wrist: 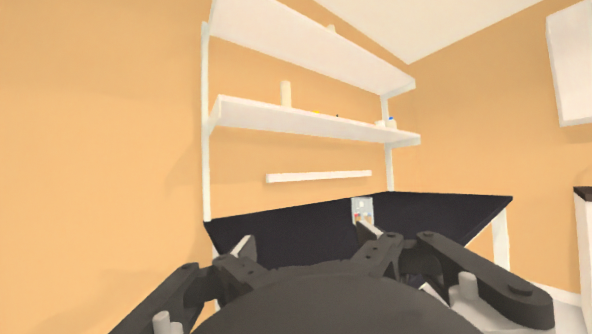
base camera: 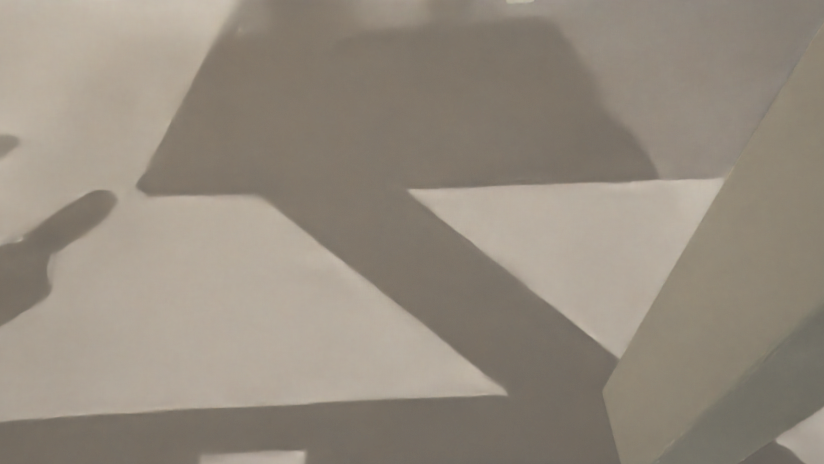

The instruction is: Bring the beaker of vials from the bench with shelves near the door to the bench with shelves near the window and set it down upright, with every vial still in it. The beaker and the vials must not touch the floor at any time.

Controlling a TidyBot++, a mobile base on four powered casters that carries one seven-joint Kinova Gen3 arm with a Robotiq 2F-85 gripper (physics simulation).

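The clear beaker stands upright on the black bench top in the wrist view, right of the middle, with small vials in it showing red and blue caps. Its lower part is partly hidden behind the right fingertip. My gripper is open, its fingers spread wide at the bottom of the wrist view, with the beaker beyond the right finger and apart from it as far as I can tell. The beaker does not show in the base view.
Two white shelves hang above the bench, the lower with a pale cylinder and small items. A white cabinet hangs at the right. In the base view a pale leg rises at the right from the shadowed floor.
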